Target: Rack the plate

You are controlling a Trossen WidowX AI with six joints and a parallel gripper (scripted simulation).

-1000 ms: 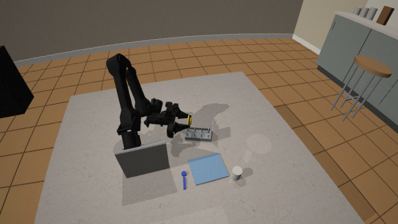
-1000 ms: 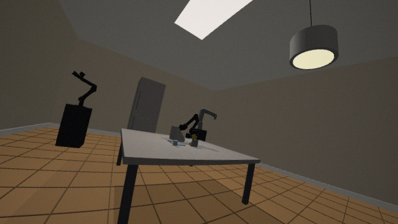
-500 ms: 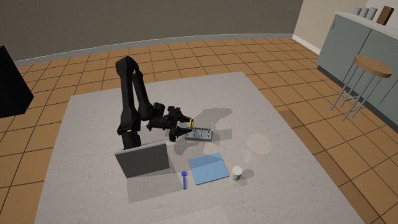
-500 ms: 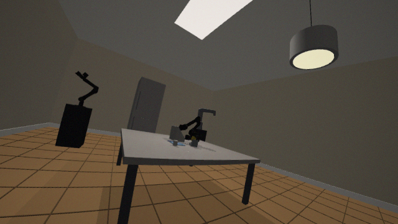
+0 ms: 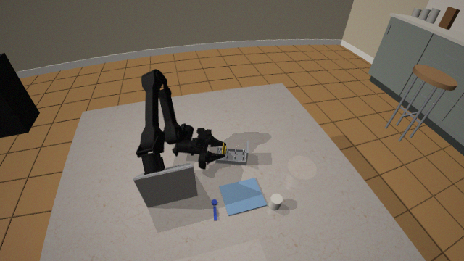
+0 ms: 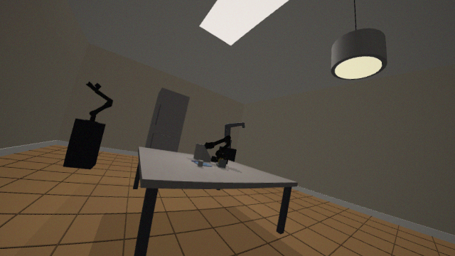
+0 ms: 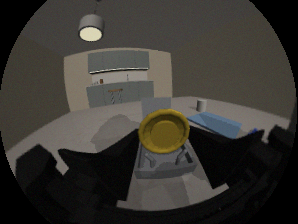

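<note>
The grey dish rack lies 30 mm ahead of my gripper tip, 10 mm to the right of it and 20 mm below it. Also, from my gripper tip: yellow plate (10 mm behind); blue mat (10 mm ahead, 210 mm to the right, 50 mm below); blue spoon (110 mm behind, 230 mm to the right, 40 mm below).
</note>
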